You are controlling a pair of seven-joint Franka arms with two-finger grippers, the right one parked.
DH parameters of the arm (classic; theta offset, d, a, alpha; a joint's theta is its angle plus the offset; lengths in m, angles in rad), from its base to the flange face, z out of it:
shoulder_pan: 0 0.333 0 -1.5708
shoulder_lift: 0 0 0 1.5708
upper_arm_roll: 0 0.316 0.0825 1.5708
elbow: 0 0 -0.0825 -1.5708
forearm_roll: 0 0.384 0 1.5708
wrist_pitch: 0 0 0.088 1.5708
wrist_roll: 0 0.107 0 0
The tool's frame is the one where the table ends.
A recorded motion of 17 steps. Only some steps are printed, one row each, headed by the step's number.
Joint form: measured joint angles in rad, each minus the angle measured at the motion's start. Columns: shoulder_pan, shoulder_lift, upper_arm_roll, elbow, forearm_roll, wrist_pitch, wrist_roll.
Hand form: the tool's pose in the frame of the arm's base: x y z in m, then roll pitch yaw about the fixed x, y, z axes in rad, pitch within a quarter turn. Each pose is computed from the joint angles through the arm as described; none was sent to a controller.
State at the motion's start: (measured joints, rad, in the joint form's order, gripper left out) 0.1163 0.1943 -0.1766 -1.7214 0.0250 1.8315 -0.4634
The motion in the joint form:
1: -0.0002 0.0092 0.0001 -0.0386 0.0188 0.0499 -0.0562
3: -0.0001 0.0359 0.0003 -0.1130 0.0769 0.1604 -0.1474
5: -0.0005 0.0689 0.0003 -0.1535 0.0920 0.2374 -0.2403
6: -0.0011 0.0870 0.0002 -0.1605 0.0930 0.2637 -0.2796
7: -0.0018 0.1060 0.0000 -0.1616 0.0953 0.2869 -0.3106
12: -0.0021 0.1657 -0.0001 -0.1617 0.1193 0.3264 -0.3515
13: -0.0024 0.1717 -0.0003 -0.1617 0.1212 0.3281 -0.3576
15: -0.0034 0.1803 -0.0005 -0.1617 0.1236 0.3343 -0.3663
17: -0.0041 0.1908 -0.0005 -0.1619 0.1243 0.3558 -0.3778
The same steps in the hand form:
1: 0.6090 -0.0274 0.4430 -3.0980 0.0658 0.4478
3: 0.6091 -0.0248 0.4014 -3.0609 0.0282 0.5101
5: 0.6100 -0.0256 0.3694 -3.0585 0.0154 0.5891
6: 0.6117 -0.0264 0.3575 -3.0620 0.0135 0.6253
7: 0.6143 -0.0272 0.3474 -3.0660 0.0104 0.6528
12: 0.6187 -0.0272 0.3142 -3.0484 0.0170 0.6771
13: 0.6188 -0.0274 0.3106 -3.0453 0.0193 0.6815
15: 0.6192 -0.0282 0.3059 -3.0438 0.0202 0.6872
17: 0.6213 -0.0291 0.3011 -3.0533 0.0134 0.6963

